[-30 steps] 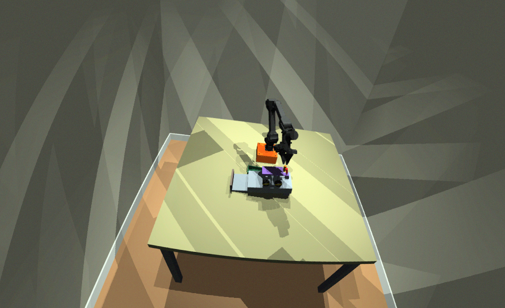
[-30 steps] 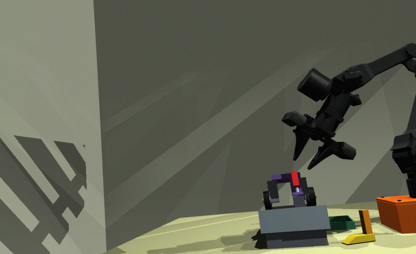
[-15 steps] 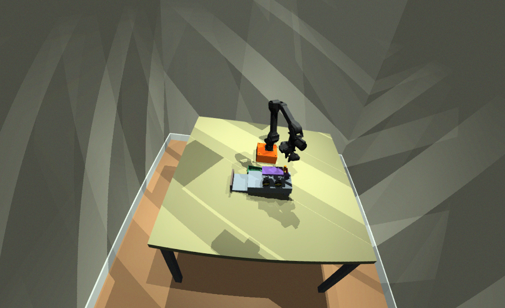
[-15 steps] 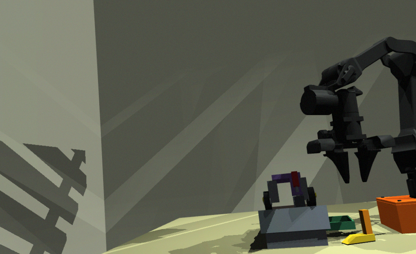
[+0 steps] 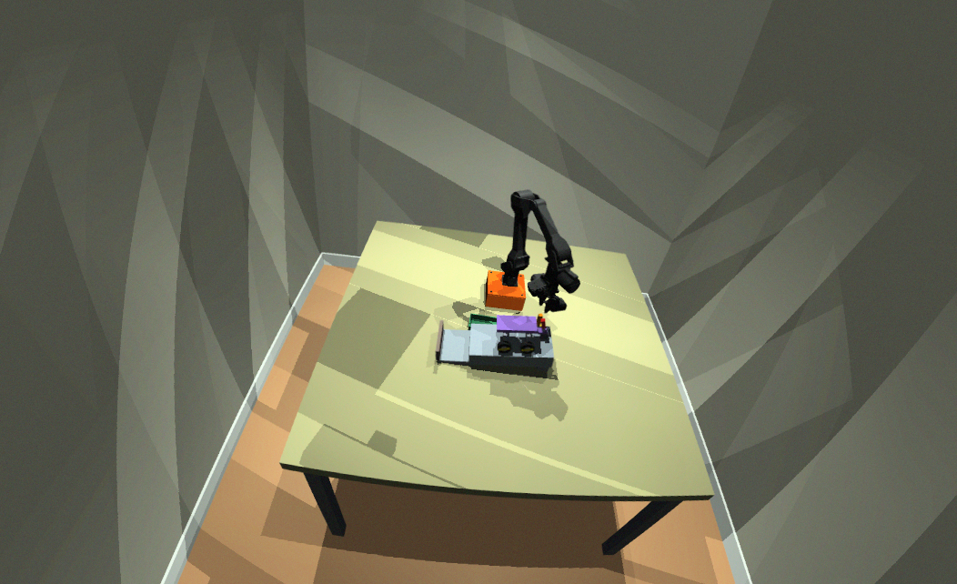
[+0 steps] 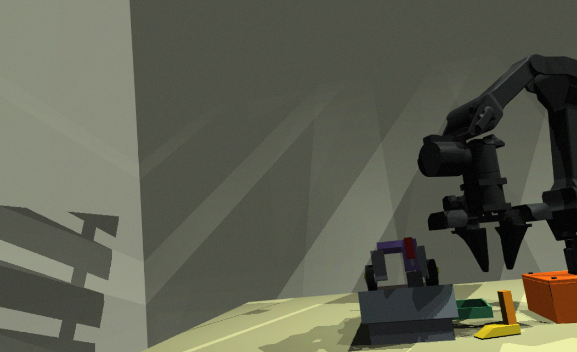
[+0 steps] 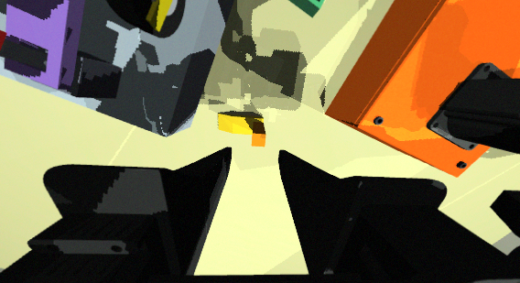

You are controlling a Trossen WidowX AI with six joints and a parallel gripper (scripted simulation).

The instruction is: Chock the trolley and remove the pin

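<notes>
Now: gripper tip 80 mm above the yellow chock, 20 mm short of it and 10 mm to the right of it. Also, from my gripper tip: brown end wall (360 mm to the right, 150 mm ahead, 70 mm below); then trolley (150 mm ahead, 110 mm to the right, 10 mm above); then red-headed stop pin (130 mm ahead, 30 mm above, 10 mm to the right).
</notes>
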